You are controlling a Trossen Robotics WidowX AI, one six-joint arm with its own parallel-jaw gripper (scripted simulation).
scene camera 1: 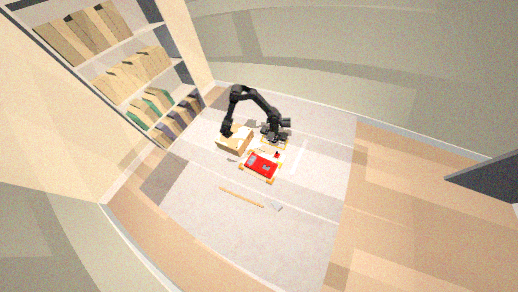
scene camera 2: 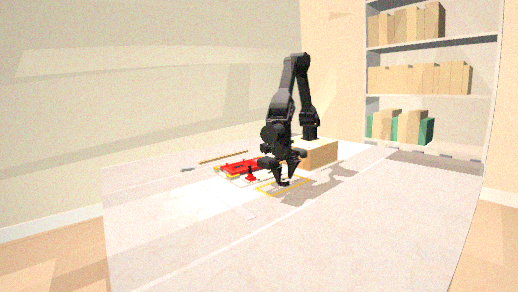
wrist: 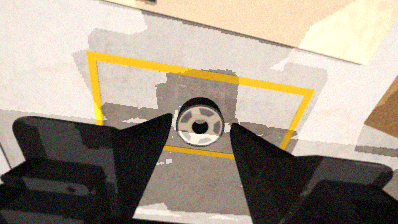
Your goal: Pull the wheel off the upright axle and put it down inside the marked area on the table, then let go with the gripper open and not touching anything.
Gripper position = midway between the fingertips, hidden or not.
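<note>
Scene camera 2: the gripper [scene camera 2: 284, 181] visible. Wrist view: gripper again [wrist: 201, 123].
</note>
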